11 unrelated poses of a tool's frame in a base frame.
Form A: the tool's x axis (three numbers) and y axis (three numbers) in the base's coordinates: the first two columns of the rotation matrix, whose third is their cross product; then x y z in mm.
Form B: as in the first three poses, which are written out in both.
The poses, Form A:
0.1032 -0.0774 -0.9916 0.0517 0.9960 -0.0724 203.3 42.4 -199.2
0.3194 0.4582 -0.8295 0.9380 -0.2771 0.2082 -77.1 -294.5 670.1
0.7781 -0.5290 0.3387 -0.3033 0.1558 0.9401 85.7 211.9 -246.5
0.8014 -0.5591 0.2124 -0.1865 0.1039 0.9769 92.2 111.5 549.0
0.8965 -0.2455 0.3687 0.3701 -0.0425 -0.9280 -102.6 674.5 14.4
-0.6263 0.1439 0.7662 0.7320 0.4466 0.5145 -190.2 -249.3 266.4
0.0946 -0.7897 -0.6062 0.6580 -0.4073 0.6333 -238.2 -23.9 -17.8
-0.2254 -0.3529 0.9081 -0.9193 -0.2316 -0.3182 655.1 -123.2 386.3
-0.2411 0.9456 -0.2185 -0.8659 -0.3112 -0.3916 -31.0 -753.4 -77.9
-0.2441 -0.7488 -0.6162 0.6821 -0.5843 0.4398 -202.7 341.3 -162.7
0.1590 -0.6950 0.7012 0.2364 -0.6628 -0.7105 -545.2 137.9 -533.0
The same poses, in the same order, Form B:
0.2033 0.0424 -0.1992; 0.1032 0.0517 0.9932; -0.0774 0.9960 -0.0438; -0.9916 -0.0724 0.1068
-0.0771 -0.2945 0.6701; 0.3194 0.9380 -0.1345; 0.4582 -0.2771 -0.8446; -0.8295 0.2082 -0.5183
0.0857 0.2119 -0.2465; 0.7781 -0.3033 -0.5501; -0.5290 0.1558 -0.8342; 0.3387 0.9401 -0.0392
0.0922 0.1115 0.5490; 0.8014 -0.1865 -0.5683; -0.5591 0.1039 -0.8225; 0.2124 0.9769 -0.0210
-0.1026 0.6745 0.0144; 0.8965 0.3701 0.2435; -0.2455 -0.0425 0.9684; 0.3687 -0.9280 0.0528
-0.1902 -0.2493 0.2664; -0.6263 0.7320 -0.2681; 0.1439 0.4466 0.8831; 0.7662 0.5145 -0.3850
-0.2382 -0.0239 -0.0178; 0.0946 0.6580 -0.7470; -0.7897 -0.4073 -0.4588; -0.6062 0.6333 0.4811
0.6551 -0.1232 0.3863; -0.2254 -0.9193 0.3226; -0.3529 -0.2316 -0.9065; 0.9081 -0.3182 -0.2722
-0.0310 -0.7534 -0.0779; -0.2411 -0.8659 -0.4383; 0.9456 -0.3112 0.0948; -0.2185 -0.3916 0.8938
-0.2027 0.3413 -0.1627; -0.2441 0.6821 -0.6894; -0.7488 -0.5843 -0.3130; -0.6162 0.4398 0.6534
-0.5452 0.1379 -0.5330; 0.1590 0.2364 0.9586; -0.6950 -0.6628 0.2787; 0.7012 -0.7105 0.0589

